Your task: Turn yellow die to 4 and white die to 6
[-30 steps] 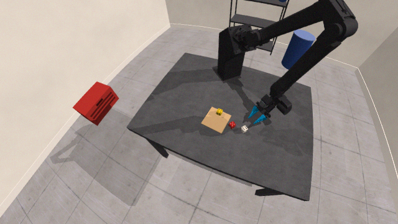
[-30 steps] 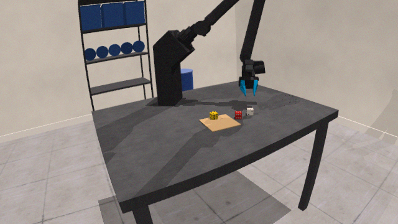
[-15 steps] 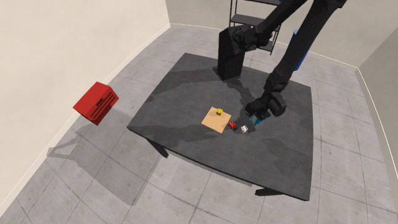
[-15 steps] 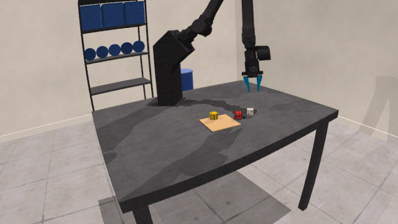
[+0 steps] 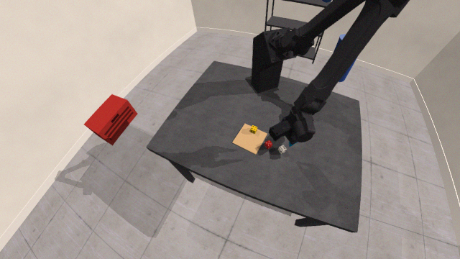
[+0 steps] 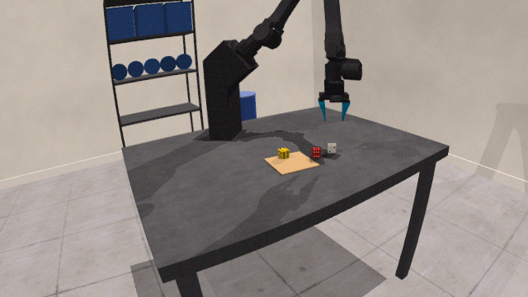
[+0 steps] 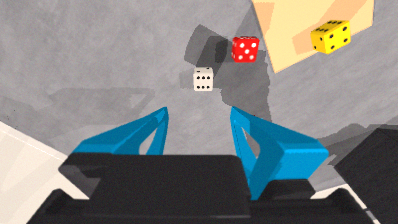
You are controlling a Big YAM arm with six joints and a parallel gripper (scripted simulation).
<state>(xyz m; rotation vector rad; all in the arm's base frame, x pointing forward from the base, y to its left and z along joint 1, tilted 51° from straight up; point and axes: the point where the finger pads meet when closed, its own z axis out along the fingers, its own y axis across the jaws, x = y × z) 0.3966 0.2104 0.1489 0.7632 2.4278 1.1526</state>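
The white die is 11 cm below my hand and 1 cm behind it. The rest, counted from my hand: tan mat: 18 cm to the right, 13 cm below, 3 cm ahead; red die: 11 cm below, 7 cm to the right, 1 cm ahead; yellow die: 19 cm to the right, 11 cm below, 2 cm behind.
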